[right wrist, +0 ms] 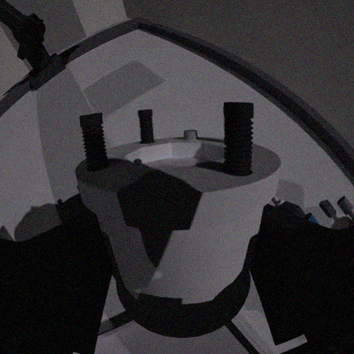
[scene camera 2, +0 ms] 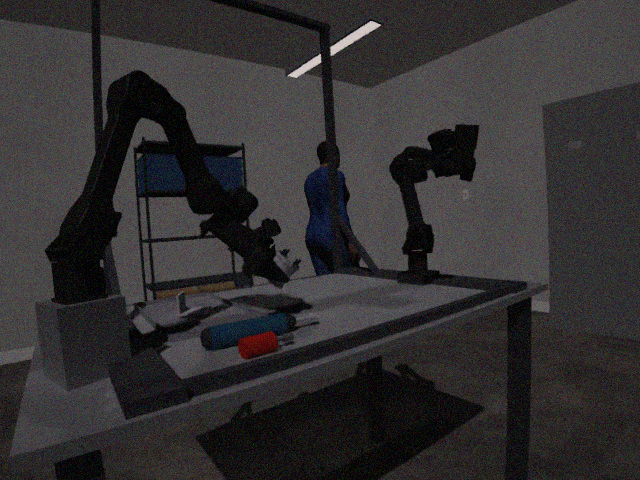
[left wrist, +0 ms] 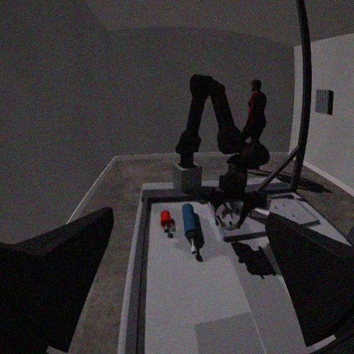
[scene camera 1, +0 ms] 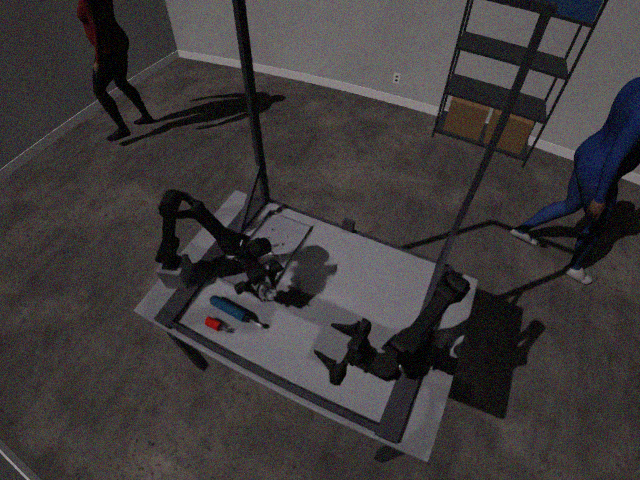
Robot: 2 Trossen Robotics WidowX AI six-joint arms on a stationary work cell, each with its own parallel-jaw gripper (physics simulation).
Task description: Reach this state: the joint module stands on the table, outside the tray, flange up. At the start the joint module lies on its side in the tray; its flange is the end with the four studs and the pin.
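Pixels of known places: left gripper, fingertip midpoint: [scene camera 2: 414,166] [scene camera 1: 322,337]; right gripper, fingertip midpoint: [scene camera 2: 288,277] [scene camera 1: 269,297]; left arm's base, link origin: [scene camera 2: 418,271]; right arm's base, link origin: [scene camera 2: 79,299] [scene camera 1: 171,263].
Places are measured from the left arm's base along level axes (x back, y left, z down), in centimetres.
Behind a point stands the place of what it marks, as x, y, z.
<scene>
The joint module [scene camera 1: 266,294] @(-55.2, 3.8, -9.7) [scene camera 2: 287,262] @(-56.8, 5.9, -10.0) [left wrist: 231,218] [right wrist: 220,215] is a pale grey round body with a dark lower band. It is off the table in my right gripper [scene camera 1: 263,287] @(-54.7, 3.1, -6.1) [scene camera 2: 280,269] @(-54.7, 3.1, -6.1) [right wrist: 182,240], which is shut on its sides. In scene camera 2 it hangs tilted, with its flange facing up and to the right. The right wrist view shows three black studs and the small pin [right wrist: 190,134] on the flange. The tray [scene camera 1: 289,228] @(-64.7, -36.4, 2.9) [left wrist: 245,236] lies behind and beside it; the arm partly hides it. My left gripper [scene camera 1: 324,338] @(-28.1, 19.7, -30.3) [left wrist: 193,219] is open and empty, above the table.
A blue-handled tool [scene camera 1: 227,307] @(-69.7, 10.4, -0.7) [scene camera 2: 248,330] @(-70.7, 11.7, 0.7) [left wrist: 188,220] and a red-handled tool [scene camera 1: 212,323] @(-72.1, 18.2, 0.0) [scene camera 2: 258,345] @(-73.3, 19.2, 1.2) [left wrist: 165,217] lie on the table [scene camera 1: 356,268] @(-30.0, -26.9, 3.3) beside the tray. Dark frame posts [scene camera 1: 250,98] @(-81.8, -46.7, -53.4) rise at the table's edge. Two people stand away from the table.
</scene>
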